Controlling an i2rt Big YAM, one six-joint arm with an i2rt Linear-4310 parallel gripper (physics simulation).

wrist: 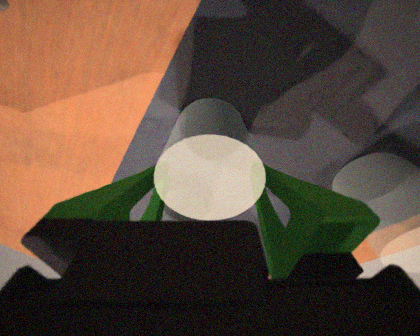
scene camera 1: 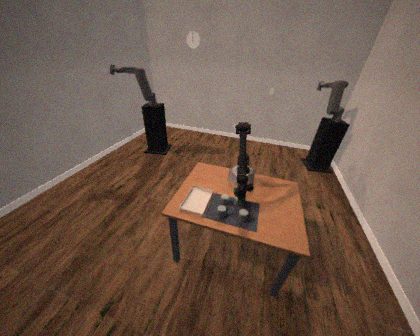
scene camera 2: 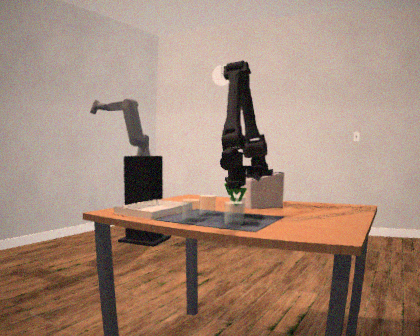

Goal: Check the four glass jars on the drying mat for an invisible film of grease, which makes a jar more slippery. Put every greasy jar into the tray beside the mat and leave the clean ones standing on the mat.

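Places are measured from the arm's base along level axes (x back, y right, z up), in millimetres.
Pixels of known places: gripper, fingertip midpoint: point(wrist: 209, 167) point(scene camera 1: 237, 199) point(scene camera 2: 234, 203).
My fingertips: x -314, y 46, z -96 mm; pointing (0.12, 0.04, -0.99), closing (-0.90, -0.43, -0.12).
Observation:
For each thing: its top centre in the pictures, then the offset to it from my fingertips. Level surfaces: height alone.
- drying mat, its level: dz -47 mm
- glass jar, middle of its top: point(wrist: 201, 189) point(scene camera 2: 237, 195) dx +5, dy -8, dz +35 mm
- front right jar, middle of its top: point(scene camera 2: 234, 202) point(scene camera 1: 243, 212) dx -160, dy -38, dz +29 mm
- front left jar, middle of its top: point(scene camera 2: 191, 199) point(scene camera 1: 221, 208) dx -145, dy +130, dz +29 mm
- back left jar, middle of its top: point(scene camera 2: 207, 195) point(scene camera 1: 225, 196) dx -6, dy +112, dz +29 mm
- white tray, middle of its top: point(scene camera 2: 154, 204) point(scene camera 1: 197, 198) dx -17, dy +346, dz -21 mm
- wooden table, its level: dz -50 mm
My gripper point(scene camera 1: 240, 194) point(scene camera 2: 235, 194) point(wrist: 209, 167) points down over the drying mat point(scene camera 1: 232, 222) point(scene camera 2: 260, 224) point(wrist: 142, 137). Its green fingers are shut on a glass jar point(wrist: 210, 195), one on each side near its pale round top. The jar is upright; I cannot tell whether its base touches the mat. Three other jars stand upright on the mat: a front right jar point(scene camera 1: 243, 214) point(scene camera 2: 234, 214), a front left jar point(scene camera 1: 222, 211) and a back left jar point(scene camera 1: 225, 199). Part of another jar point(wrist: 372, 177) shows at the wrist view's right. No grease is visible. The white tray point(scene camera 1: 196, 201) point(scene camera 2: 145, 213) holds no jar.
A grey box point(scene camera 2: 270, 190) stands behind the mat near the arm on the wooden table point(scene camera 1: 282, 220) point(scene camera 2: 325, 225). The tray lies at the mat's left edge. Two other arms stand on black pedestals point(scene camera 1: 155, 127) point(scene camera 1: 326, 144) away from the table.

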